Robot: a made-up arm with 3 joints. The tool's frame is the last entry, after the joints.
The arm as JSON. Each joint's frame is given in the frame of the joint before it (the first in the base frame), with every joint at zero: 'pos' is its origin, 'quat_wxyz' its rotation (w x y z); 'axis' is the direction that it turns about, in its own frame. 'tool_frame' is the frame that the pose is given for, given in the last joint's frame.
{
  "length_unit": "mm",
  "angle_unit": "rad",
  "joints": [
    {
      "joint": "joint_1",
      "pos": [
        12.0,
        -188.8,
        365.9
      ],
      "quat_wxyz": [
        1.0,
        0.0,
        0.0,
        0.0
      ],
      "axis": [
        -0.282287,
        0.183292,
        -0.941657
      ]
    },
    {
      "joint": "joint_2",
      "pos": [
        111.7,
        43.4,
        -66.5
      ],
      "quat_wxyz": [
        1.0,
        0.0,
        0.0,
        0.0
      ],
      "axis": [
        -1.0,
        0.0,
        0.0
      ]
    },
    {
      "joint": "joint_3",
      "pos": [
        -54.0,
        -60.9,
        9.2
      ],
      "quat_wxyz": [
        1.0,
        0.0,
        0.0,
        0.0
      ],
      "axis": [
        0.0,
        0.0,
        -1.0
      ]
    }
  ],
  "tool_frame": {
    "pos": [
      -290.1,
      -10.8,
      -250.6
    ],
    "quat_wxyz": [
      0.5,
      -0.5,
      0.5,
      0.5
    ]
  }
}
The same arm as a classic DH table. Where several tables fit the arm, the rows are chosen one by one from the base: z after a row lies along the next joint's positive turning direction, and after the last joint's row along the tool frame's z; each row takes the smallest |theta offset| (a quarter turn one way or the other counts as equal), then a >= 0, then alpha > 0; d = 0 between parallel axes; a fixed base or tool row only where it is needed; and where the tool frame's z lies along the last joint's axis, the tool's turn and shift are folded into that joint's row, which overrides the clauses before.
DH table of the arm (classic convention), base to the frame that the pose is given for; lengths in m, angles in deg. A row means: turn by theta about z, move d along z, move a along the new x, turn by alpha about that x. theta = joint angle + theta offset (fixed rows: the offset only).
base (fixed): a -0.1518  alpha -160.33  d 0.0501  theta_offset 57.00
joint_1: a 0.0299  alpha 73.60  d -0.2587  theta_offset -34.59
joint_2: a -0.0609  alpha -90.00  d -0.0793  theta_offset 11.01
joint_3: a 0.2901  alpha -90.00  d 0.2414  theta_offset -90.00
tool (fixed): a 0.0000  alpha 0.00  d -0.0108  theta_offset -90.00

